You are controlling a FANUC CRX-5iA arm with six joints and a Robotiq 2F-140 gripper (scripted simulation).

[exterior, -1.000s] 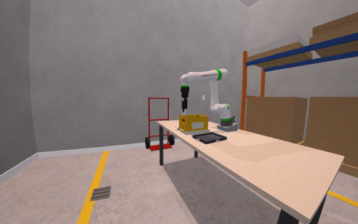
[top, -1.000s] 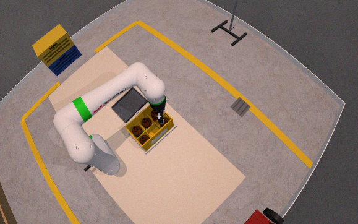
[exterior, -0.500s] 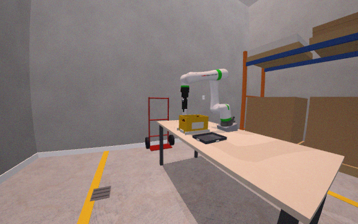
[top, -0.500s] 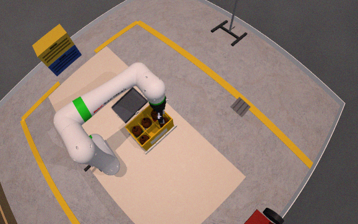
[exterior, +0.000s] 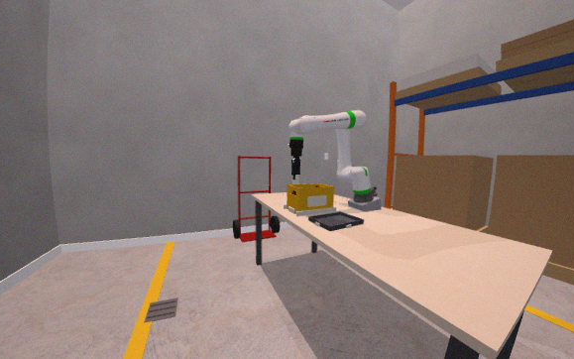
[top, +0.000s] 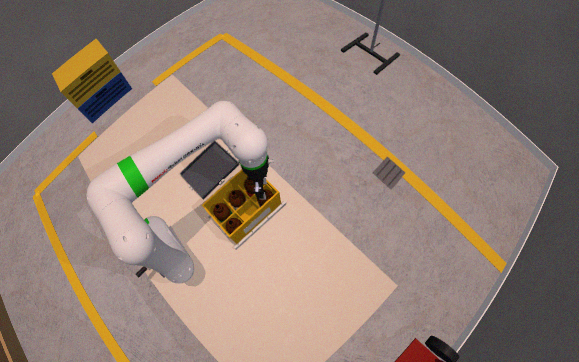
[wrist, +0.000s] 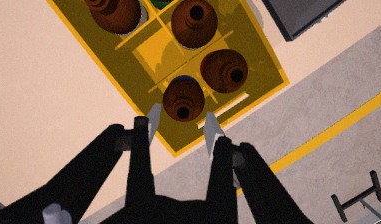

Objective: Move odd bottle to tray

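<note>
My gripper is now 9 cm past the yellow crate, 6 cm to the right of it and 13 cm above it. The rest, counted from my hand: dark tray: 5 cm behind, 34 cm to the left, 20 cm below; then brown bottle: 8 cm behind, 10 cm to the left, 13 cm below.
</note>
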